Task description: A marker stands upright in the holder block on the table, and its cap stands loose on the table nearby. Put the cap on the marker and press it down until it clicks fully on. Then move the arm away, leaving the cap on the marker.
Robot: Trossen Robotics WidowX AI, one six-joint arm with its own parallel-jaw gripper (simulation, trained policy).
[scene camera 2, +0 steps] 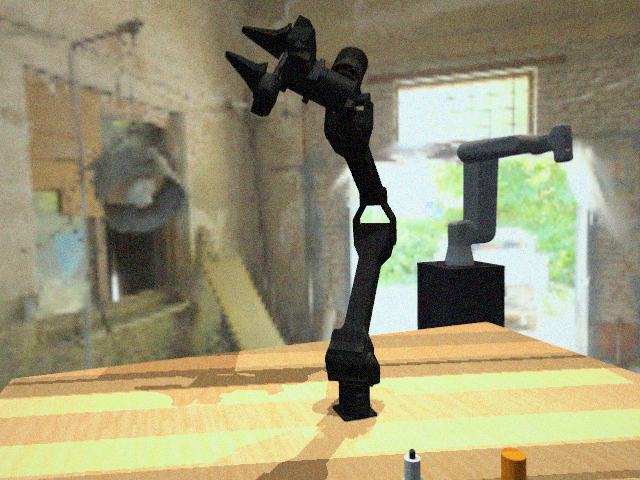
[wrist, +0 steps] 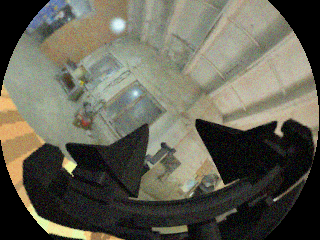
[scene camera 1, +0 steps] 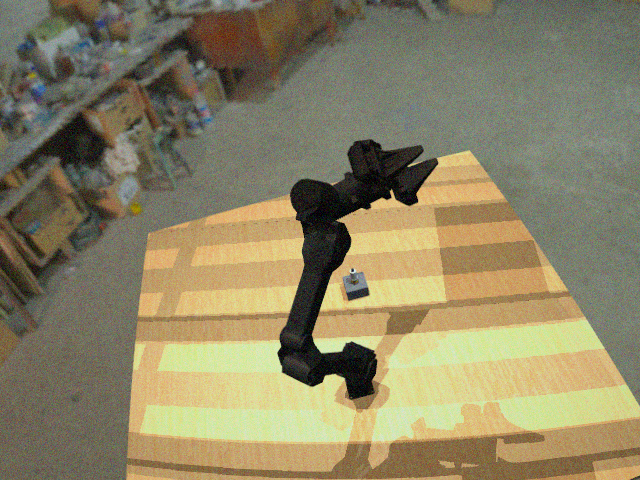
In view: the gripper (scene camera 2: 234, 41).
The gripper is seen too in the wrist view (wrist: 172, 124) and in scene camera 1 (scene camera 1: 430, 154).
